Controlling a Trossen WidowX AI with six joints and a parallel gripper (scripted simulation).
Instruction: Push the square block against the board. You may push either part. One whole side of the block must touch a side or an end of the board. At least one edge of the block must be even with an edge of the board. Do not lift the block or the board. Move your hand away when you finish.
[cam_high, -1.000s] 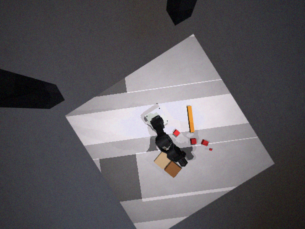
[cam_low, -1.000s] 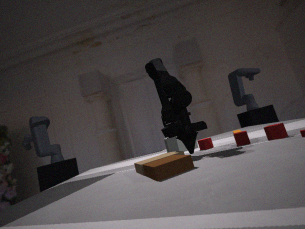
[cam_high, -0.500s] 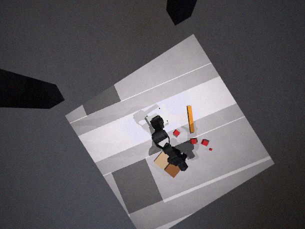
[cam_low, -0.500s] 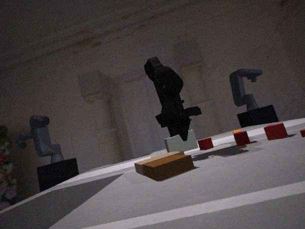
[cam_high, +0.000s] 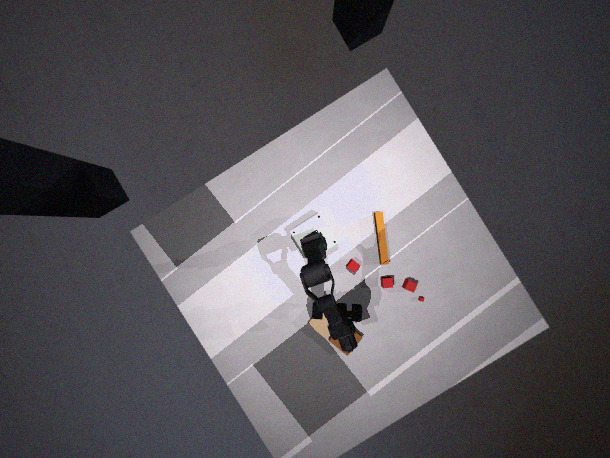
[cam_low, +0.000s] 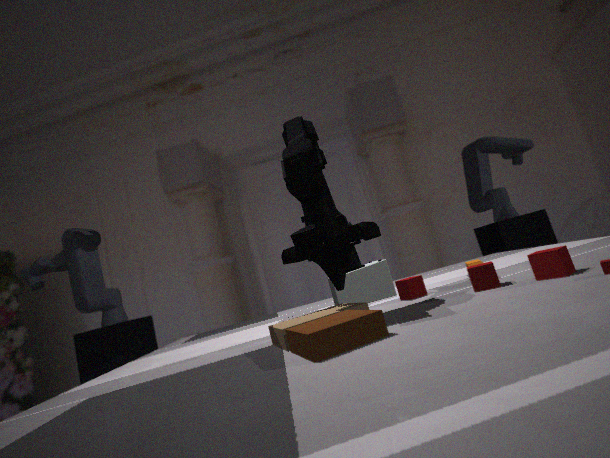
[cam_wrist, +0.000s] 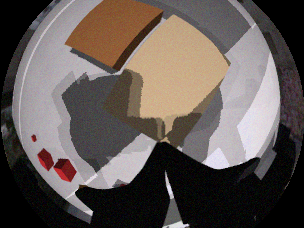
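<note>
The board is 40 mm ahead of my gripper tip, 50 mm to the right of it and 40 mm below it. The rest, counted from my gripper tip: long orange bar 140 mm behind, 310 mm to the left, 40 mm below; then tiny red piece 170 mm ahead, 330 mm to the left, 50 mm below; then brown square block 150 mm ahead, 30 mm to the right, 40 mm below.
</note>
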